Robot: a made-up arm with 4 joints.
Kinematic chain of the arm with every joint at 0, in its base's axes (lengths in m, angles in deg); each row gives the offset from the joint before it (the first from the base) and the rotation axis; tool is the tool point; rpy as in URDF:
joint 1: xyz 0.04 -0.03 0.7 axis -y
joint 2: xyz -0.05 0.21 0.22 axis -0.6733 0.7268 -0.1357
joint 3: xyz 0 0.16 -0.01 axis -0.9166 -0.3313 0.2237
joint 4: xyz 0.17 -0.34 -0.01 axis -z
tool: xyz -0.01 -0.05 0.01 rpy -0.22 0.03 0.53
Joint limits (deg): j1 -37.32..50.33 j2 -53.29..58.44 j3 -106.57..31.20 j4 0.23..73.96
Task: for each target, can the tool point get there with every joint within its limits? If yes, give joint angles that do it. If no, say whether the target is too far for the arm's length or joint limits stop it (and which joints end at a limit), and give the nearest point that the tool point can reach.
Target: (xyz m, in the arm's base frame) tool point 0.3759 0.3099 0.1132
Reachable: no: joint limits stop it (at a limit: joint 1, joint 4) | nearest point 0.0700 0.3068 0.4155 | short by 0.430 m
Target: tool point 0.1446 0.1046 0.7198
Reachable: yes | joints 26.74 -26.66 -37.14 27.14
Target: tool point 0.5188 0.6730 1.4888
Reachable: no: too far | nearest point 0.2580 0.0900 1.0591 | short by 0.770 m
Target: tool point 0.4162 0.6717 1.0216
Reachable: no: joint limits stop it (at a limit: joint 1, joint 2, joint 4) | nearest point 0.1434 0.4723 0.7776 | short by 0.417 m
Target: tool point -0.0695 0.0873 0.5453
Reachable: yes | joints 25.05 20.50 -65.38 56.57
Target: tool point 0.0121 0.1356 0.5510
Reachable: yes | joints 8.96 -1.04 -61.79 20.07
